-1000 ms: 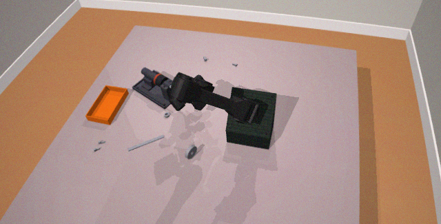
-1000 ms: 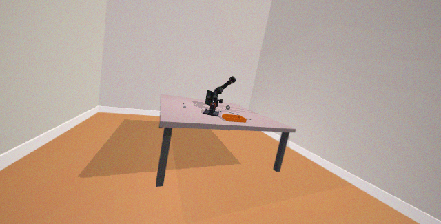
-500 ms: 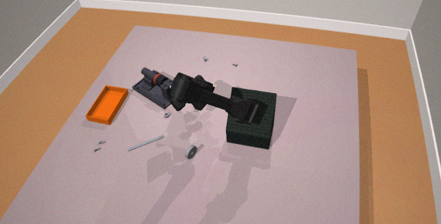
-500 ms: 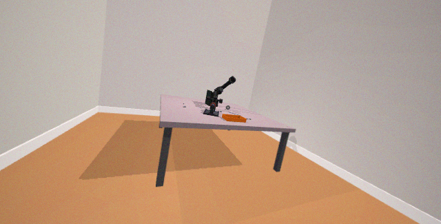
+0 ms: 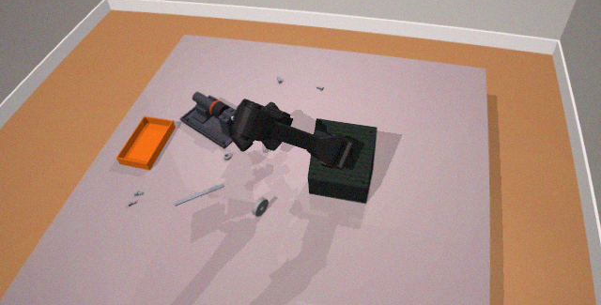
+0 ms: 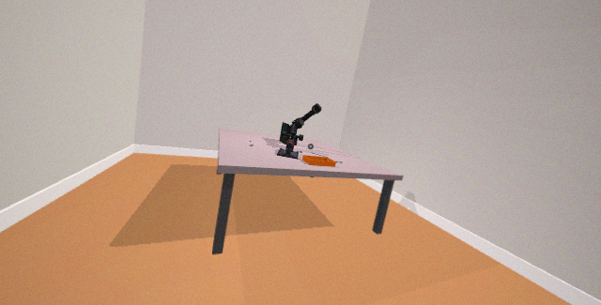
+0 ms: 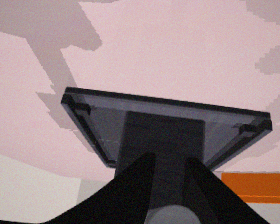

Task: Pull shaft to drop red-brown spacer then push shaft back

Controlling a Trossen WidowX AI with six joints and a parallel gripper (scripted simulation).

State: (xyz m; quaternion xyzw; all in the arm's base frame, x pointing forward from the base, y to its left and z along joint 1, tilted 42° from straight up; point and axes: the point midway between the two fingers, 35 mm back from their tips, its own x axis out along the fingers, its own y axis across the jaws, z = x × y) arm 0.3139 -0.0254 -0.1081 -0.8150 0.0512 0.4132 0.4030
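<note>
Now: gripper tip 5 cm short of the grey shaft, 2 cm to the left of it and 2 cm below it. The rest, counted from my gripper tip: orange tray (35 cm ahead, 8 cm to the left, 5 cm below); red-brown spacer (13 cm ahead, 6 cm to the right, 2 cm above); small pin (14 cm to the right, 7 cm behind, 5 cm below).
</note>
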